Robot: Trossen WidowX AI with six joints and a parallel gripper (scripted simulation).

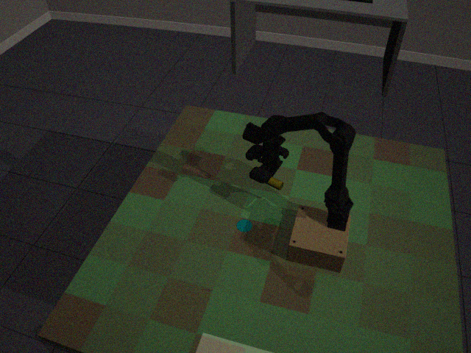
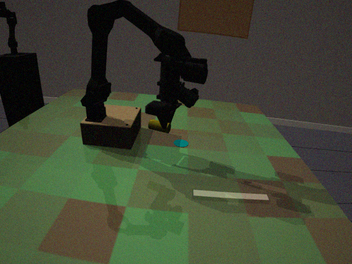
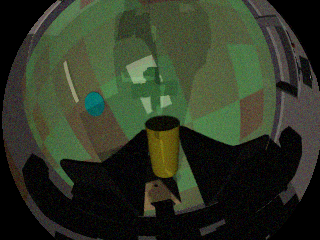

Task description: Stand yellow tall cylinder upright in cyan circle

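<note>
Right now the yellow tall cylinder is 20 mm behind my gripper tip and 10 mm to the left of it. Also, from my gripper tip: cyan circle (140 mm to the left, 130 mm below, 50 mm ahead).
</note>
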